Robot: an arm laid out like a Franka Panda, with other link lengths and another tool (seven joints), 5 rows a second.
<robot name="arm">
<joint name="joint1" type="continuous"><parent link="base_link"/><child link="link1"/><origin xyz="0 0 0.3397" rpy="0 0 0"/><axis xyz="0 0 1"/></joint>
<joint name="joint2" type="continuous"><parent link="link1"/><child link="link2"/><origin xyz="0 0 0" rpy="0 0 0"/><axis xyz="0 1 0"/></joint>
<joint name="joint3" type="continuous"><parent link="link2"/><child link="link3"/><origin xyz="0 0 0.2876" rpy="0 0 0"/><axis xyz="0 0 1"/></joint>
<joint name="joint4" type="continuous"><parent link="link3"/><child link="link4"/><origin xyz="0.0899 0 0" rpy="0 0 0"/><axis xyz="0 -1 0"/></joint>
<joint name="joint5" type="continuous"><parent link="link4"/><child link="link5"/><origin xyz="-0.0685 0 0.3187" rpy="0 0 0"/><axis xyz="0 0 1"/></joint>
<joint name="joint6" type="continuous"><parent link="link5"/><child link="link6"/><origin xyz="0 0 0" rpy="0 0 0"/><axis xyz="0 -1 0"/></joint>
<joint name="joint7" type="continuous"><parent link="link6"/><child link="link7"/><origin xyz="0.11 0 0" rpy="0 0 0"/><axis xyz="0 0 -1"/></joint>
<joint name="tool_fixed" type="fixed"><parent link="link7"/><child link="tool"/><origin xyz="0.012 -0.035 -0.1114" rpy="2.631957 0 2.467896"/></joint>
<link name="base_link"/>
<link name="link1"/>
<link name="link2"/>
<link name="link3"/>
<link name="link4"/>
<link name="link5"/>
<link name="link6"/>
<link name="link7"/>
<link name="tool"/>
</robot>
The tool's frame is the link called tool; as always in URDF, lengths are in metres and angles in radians. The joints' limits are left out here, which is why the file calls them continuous.
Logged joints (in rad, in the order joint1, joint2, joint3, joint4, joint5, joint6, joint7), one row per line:
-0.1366, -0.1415, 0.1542, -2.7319, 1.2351, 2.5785, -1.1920
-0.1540, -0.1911, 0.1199, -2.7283, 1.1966, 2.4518, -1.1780
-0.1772, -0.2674, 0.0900, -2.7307, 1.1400, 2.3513, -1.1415
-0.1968, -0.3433, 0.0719, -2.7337, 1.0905, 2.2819, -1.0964
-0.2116, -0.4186, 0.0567, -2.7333, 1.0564, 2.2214, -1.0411
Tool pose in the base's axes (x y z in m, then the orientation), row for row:
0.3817, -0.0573, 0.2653, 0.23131, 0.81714, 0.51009, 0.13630
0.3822, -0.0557, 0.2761, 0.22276, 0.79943, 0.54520, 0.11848
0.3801, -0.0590, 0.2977, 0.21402, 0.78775, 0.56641, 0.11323
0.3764, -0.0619, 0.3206, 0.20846, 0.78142, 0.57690, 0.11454
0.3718, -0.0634, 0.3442, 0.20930, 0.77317, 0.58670, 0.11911
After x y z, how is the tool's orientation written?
As a quaternion, x y z w.
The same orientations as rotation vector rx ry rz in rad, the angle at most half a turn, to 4 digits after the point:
0.6697, 2.3658, 1.4768
0.6515, 2.3381, 1.5945
0.6278, 2.3109, 1.6616
0.6111, 2.2906, 1.6911
0.6119, 2.2605, 1.7153

